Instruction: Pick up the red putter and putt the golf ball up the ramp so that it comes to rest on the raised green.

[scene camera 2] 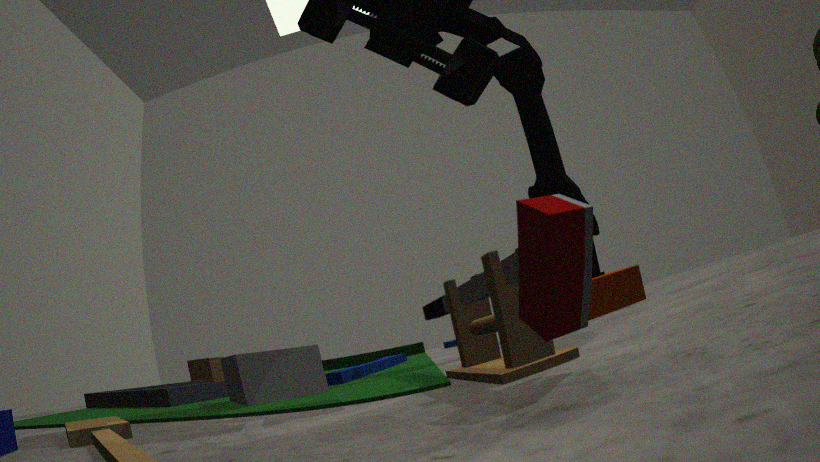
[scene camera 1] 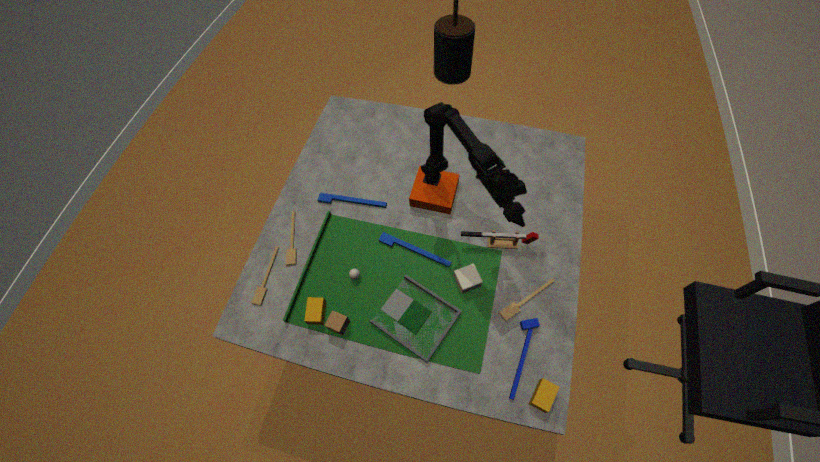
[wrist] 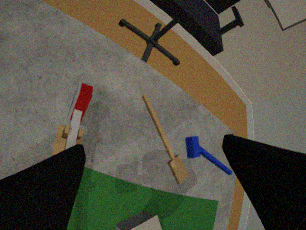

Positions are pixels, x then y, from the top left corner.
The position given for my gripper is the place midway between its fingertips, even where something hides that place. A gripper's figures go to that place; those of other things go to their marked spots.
Labels:
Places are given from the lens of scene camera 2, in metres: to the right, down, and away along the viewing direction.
my gripper [scene camera 2: 388, 54]: -0.02, -0.13, 0.32
brown block [scene camera 2: 210, 369]: -0.38, 0.27, 0.75
ramp [scene camera 2: 168, 395]: -0.25, 0.17, 0.38
The marked spots on the brown block and the ramp are 0.41 m apart.

